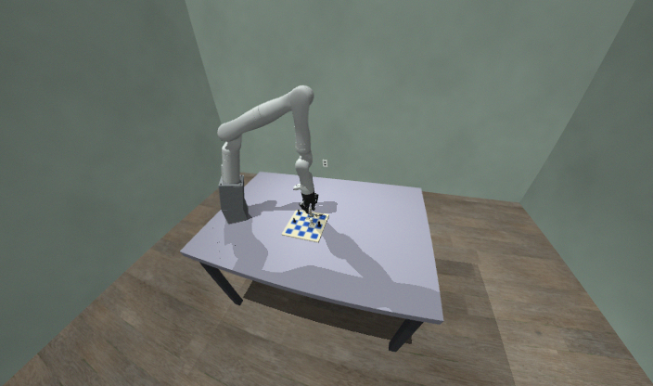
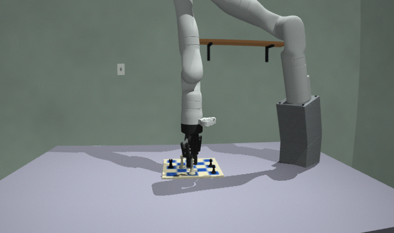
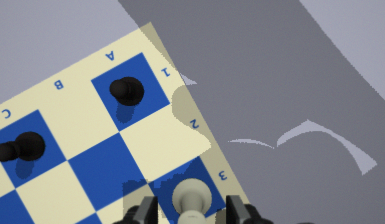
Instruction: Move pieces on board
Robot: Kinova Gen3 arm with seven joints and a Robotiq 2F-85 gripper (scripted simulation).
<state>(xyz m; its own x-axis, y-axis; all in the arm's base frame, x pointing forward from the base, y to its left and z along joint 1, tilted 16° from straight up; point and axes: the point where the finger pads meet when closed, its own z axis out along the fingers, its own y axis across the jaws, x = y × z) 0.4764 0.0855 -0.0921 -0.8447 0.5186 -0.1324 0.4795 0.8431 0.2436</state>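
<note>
Now: hand 1 cm above the white king. Also, from my hand: black rook (7 cm ahead, 8 cm to the right, 3 cm below); cream chessboard (8 cm to the right, 5 cm below).
</note>
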